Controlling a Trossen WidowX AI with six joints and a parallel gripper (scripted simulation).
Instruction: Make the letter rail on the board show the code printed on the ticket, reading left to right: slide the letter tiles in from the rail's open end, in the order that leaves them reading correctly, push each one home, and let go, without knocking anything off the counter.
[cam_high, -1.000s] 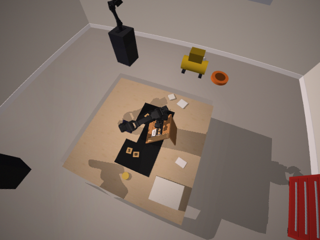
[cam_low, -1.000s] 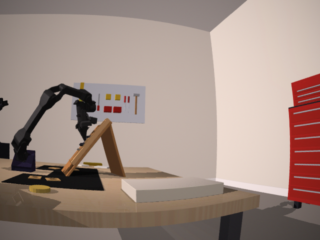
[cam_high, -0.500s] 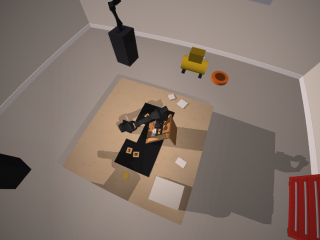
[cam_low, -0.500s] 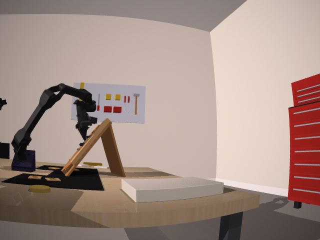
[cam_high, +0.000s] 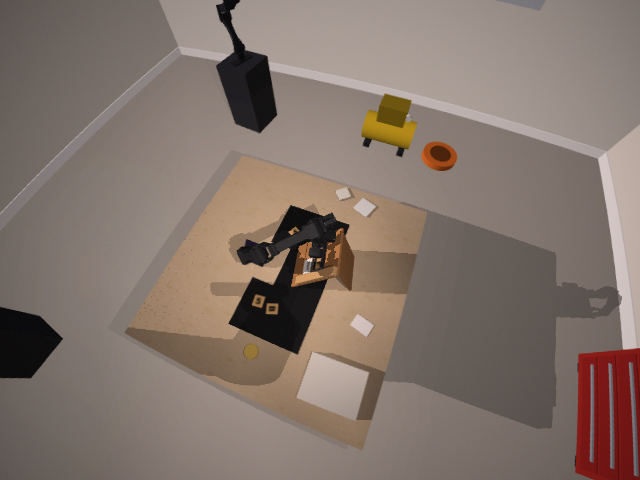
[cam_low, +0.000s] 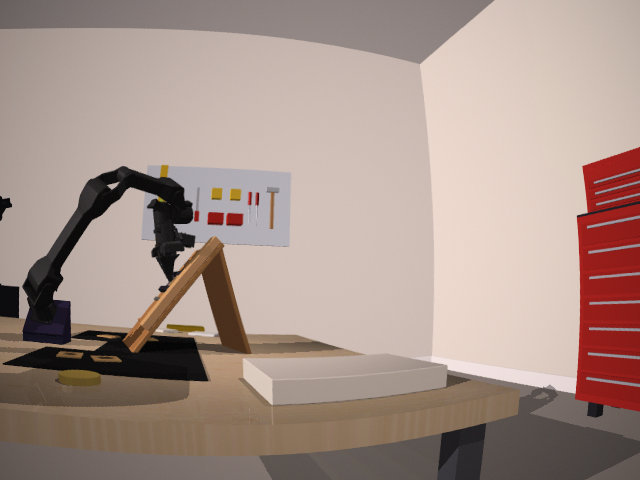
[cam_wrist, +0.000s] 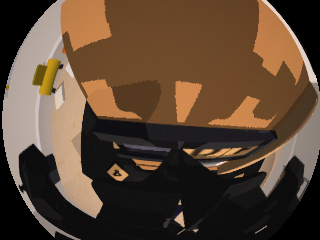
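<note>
Now: the white ticket 100 mm to the right of my gripper tip, 80 mm below it and 20 mm behind it. Round my gripper tip: black mat: 180 mm below, 140 mm behind, 130 mm to the right; white slab: 520 mm to the right, 350 mm ahead, 160 mm below.
</note>
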